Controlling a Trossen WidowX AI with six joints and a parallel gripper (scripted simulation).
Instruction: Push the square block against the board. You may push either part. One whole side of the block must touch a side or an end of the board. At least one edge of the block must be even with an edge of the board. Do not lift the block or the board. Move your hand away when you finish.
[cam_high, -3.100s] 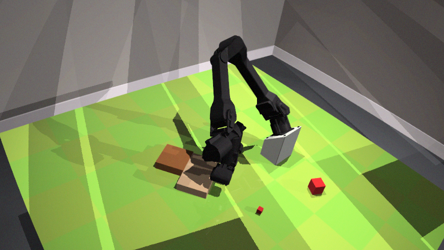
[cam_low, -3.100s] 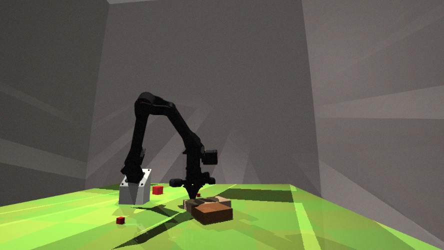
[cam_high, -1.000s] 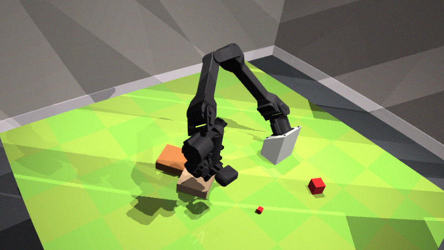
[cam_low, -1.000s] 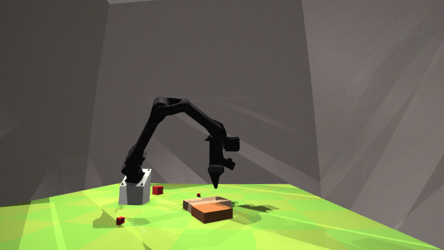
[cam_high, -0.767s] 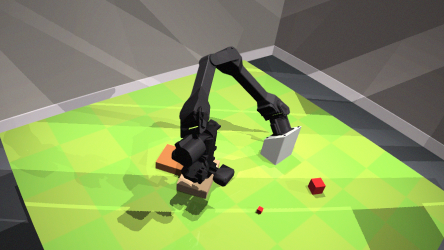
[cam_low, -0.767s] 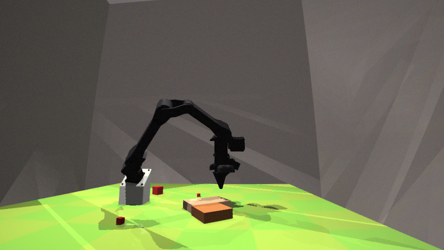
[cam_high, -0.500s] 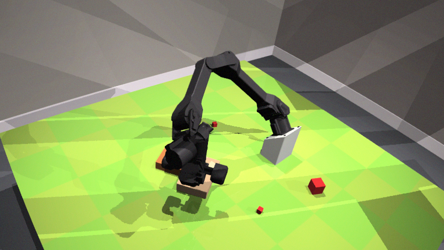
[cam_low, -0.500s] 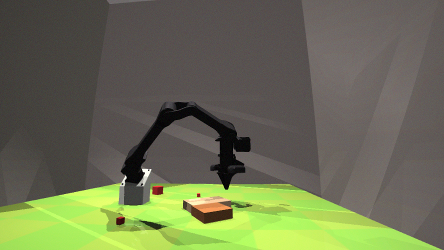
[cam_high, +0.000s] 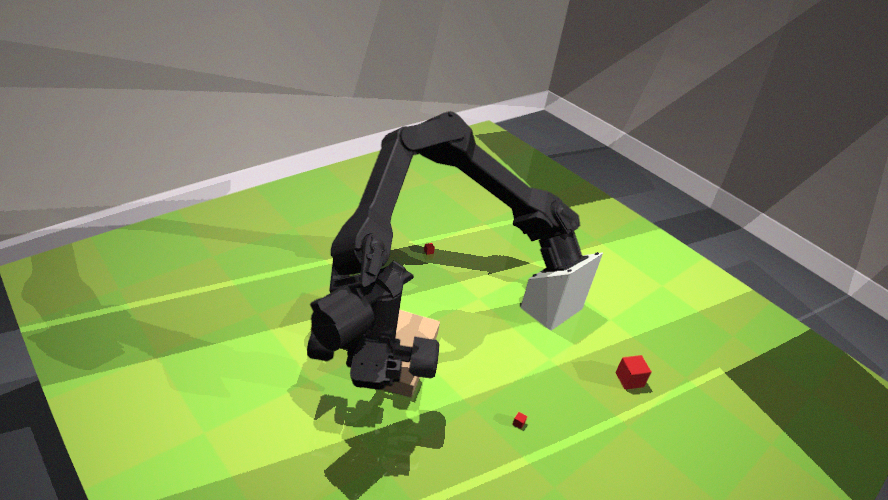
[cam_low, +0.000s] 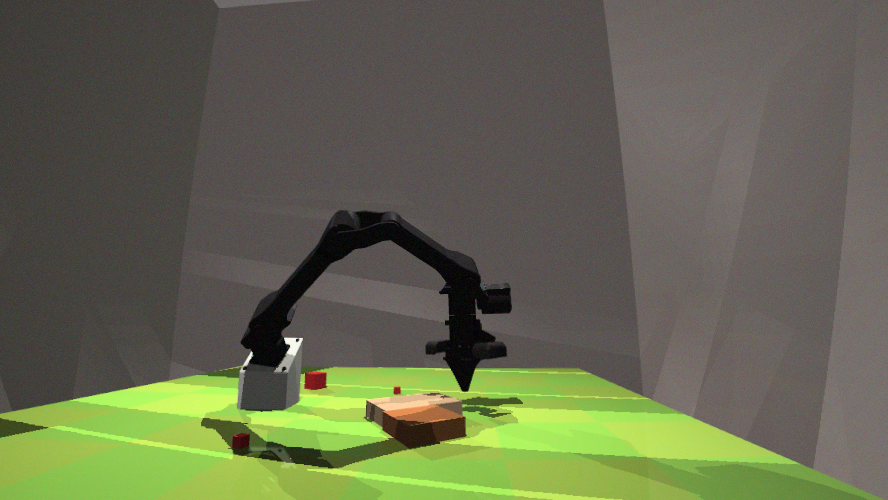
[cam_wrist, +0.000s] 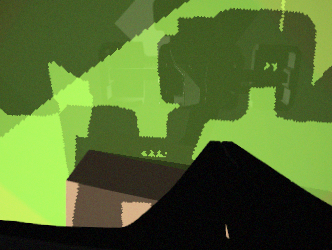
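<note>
My gripper tip is now 90 mm past the tan board, 60 mm to the left of it and 20 mm above it. From my gripper tip the other things lie so: larger red cube: 420 mm behind, 190 mm to the left, 20 mm below; square block: 60 mm behind, 160 mm to the right, 20 mm below.
</note>
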